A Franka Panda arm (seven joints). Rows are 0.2 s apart.
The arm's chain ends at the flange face. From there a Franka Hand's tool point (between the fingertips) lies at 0.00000 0.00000 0.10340 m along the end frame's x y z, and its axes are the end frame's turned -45 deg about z.
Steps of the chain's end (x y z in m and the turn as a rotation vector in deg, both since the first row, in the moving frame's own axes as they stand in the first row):
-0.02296 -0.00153 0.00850 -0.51 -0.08 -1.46
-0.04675 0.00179 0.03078 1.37 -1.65 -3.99
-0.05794 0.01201 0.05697 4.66 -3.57 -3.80
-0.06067 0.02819 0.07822 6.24 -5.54 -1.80
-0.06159 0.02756 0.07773 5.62 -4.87 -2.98
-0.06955 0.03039 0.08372 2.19 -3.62 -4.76
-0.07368 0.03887 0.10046 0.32 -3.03 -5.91
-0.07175 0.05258 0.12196 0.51 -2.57 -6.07
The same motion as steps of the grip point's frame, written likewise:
-0.01590 -0.01676 0.00850 -0.30 -0.42 -1.46
-0.03481 -0.03563 0.03071 2.14 -0.20 -3.99
-0.04842 -0.04300 0.05643 5.82 0.77 -3.80
-0.06218 -0.03796 0.07713 8.33 0.49 -1.80
-0.06243 -0.03743 0.07686 7.42 0.53 -2.98
-0.07280 -0.03501 0.08344 4.11 -1.01 -4.76
-0.08326 -0.02870 0.10031 2.37 -1.92 -5.91
-0.09075 -0.01734 0.12185 2.18 -1.46 -6.07

